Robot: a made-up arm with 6 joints.
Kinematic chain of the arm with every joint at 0, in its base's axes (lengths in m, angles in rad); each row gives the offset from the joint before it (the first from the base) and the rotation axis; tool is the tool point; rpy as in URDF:
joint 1: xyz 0 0 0.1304 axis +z
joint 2: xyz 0 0 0 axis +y
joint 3: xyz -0.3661 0 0.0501 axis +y
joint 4: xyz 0.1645 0 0.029 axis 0.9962 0 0.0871
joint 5: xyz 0 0 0 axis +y
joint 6: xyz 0.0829 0 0.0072 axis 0.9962 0 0.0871
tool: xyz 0 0 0 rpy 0 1.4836 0
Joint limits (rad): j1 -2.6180..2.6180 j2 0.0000..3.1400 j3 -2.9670..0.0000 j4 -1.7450..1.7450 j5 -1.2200..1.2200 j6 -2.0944..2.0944
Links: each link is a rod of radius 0.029 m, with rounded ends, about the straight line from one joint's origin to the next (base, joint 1, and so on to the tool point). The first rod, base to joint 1, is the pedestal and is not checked.
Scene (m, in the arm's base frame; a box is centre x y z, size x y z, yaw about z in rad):
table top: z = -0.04
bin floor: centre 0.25 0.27 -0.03 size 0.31 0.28 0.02 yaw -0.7
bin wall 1: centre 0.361 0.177 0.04 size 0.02 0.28 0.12 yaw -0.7
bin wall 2: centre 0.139 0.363 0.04 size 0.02 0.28 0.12 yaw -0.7
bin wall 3: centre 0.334 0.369 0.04 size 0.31 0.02 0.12 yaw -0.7
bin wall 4: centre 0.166 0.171 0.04 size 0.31 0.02 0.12 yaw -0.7
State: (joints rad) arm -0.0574 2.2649 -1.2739 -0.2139 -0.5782 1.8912
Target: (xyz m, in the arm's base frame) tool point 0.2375 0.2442 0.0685
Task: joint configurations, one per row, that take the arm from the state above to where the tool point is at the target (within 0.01 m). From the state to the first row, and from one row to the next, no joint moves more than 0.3 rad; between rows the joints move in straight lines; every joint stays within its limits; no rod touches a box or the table.
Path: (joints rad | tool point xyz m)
1: 0.2299 2.1998 -1.1885 -0.1959 -0.4668 1.8878 | 0.4286 0.1078 0.2357
2: 0.5173 2.1347 -1.1031 -0.1780 -0.3555 1.8843 | 0.3592 0.2103 0.2402
3: 0.6414 2.3104 -0.9049 -0.2495 -0.4054 1.8878 | 0.3071 0.2394 0.1435
4: 0.7655 2.4861 -0.7067 -0.3210 -0.4553 1.8912 | 0.2375 0.2442 0.0685

